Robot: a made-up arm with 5 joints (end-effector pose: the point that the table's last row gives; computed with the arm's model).
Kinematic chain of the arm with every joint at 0, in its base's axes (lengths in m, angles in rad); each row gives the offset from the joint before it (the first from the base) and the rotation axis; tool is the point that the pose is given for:
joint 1: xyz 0 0 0.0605 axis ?
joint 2: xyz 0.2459 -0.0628 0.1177 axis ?
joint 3: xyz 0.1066 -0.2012 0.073 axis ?
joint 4: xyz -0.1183 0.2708 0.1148 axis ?
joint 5: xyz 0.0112 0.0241 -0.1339 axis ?
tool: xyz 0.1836 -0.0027 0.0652
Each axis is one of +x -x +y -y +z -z.
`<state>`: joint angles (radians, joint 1 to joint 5).
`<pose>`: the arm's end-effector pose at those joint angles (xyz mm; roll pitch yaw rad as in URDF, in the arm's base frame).
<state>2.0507 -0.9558 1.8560 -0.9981 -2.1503</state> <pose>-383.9 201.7 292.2 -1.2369 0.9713 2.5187</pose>
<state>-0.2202 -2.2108 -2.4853 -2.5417 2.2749</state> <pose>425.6 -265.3 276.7 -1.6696 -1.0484 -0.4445</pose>
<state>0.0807 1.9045 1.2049 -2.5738 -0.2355</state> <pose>509.4 -164.6 316.6 -2.1531 -0.5410 1.3475</pose>
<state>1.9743 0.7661 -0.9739 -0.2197 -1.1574</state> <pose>-231.9 -140.3 308.4 3.0561 -0.5710 -1.2434</pose>
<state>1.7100 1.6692 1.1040 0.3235 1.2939</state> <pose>-383.1 -200.8 325.6 -0.5850 0.2835 2.8344</pose>
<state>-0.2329 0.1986 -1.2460 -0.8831 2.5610</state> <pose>115.9 159.9 75.8 -1.3684 0.4178 2.6002</pose>
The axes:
joint 1: -y
joint 2: +x
joint 3: +y
joint 4: -x
joint 5: +z

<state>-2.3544 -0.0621 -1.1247 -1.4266 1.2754</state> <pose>146.1 112.8 -167.2 1.5660 -0.0493 0.1800</pose>
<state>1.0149 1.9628 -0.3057 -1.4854 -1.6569</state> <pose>-70.9 -99.7 395.9 2.1616 -0.3456 1.7143</pose>
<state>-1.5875 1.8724 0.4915 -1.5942 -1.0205</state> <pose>228.1 -165.9 -275.9 -1.5439 0.0642 1.2502</pose>
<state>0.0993 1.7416 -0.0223 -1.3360 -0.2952</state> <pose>394.8 -224.9 321.6 3.0546 -0.0734 0.2734</pose>
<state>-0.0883 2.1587 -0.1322 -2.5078 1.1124</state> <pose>281.4 -330.3 -74.5 -1.7698 1.2680 -0.2919</pose>
